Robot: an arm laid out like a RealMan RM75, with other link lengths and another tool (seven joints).
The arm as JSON. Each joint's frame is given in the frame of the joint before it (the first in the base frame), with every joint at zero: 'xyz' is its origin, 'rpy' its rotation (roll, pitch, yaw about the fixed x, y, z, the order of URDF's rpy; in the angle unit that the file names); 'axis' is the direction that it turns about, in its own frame. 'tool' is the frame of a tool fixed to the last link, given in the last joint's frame.
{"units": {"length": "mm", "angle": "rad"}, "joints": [
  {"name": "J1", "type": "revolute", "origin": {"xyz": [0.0, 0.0, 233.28], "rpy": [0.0, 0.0, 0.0]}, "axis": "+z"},
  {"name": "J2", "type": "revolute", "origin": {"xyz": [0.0, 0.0, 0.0], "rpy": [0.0, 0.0, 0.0]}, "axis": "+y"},
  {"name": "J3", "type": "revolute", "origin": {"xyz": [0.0, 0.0, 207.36], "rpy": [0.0, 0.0, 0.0]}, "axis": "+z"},
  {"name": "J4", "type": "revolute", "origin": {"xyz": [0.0, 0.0, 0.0], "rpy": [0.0, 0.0, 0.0]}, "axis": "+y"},
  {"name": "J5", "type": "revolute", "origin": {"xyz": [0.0, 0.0, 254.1], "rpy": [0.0, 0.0, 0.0]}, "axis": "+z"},
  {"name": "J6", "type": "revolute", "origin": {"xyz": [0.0, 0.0, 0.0], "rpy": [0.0, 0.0, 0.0]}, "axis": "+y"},
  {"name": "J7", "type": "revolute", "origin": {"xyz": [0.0, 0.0, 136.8], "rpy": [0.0, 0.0, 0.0]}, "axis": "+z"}
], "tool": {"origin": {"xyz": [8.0, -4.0, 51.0], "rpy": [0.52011, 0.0, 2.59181]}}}
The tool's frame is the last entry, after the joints.
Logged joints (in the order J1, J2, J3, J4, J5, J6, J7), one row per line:
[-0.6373 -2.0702 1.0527 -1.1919 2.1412 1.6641 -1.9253]
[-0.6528 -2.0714 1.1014 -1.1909 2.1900 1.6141 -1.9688]
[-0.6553 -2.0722 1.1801 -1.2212 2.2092 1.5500 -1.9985]
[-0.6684 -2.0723 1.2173 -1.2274 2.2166 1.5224 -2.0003]
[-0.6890 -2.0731 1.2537 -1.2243 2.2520 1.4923 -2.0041]
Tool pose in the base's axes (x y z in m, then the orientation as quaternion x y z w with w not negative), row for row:
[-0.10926 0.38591 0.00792 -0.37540 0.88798 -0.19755 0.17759]
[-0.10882 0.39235 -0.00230 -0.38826 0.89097 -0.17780 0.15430]
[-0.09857 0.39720 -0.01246 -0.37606 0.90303 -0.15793 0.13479]
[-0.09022 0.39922 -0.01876 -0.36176 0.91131 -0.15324 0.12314]
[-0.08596 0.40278 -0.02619 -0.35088 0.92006 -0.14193 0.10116]
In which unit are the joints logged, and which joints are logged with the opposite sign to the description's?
The joints are logged in radians. Opposite sign: J4.
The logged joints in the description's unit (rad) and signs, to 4 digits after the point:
[-0.6373 -2.0702 1.0527 1.1919 2.1412 1.6641 -1.9253]
[-0.6528 -2.0714 1.1014 1.1909 2.1900 1.6141 -1.9688]
[-0.6553 -2.0722 1.1801 1.2212 2.2092 1.5500 -1.9985]
[-0.6684 -2.0723 1.2173 1.2274 2.2166 1.5224 -2.0003]
[-0.6890 -2.0731 1.2537 1.2243 2.2520 1.4923 -2.0041]

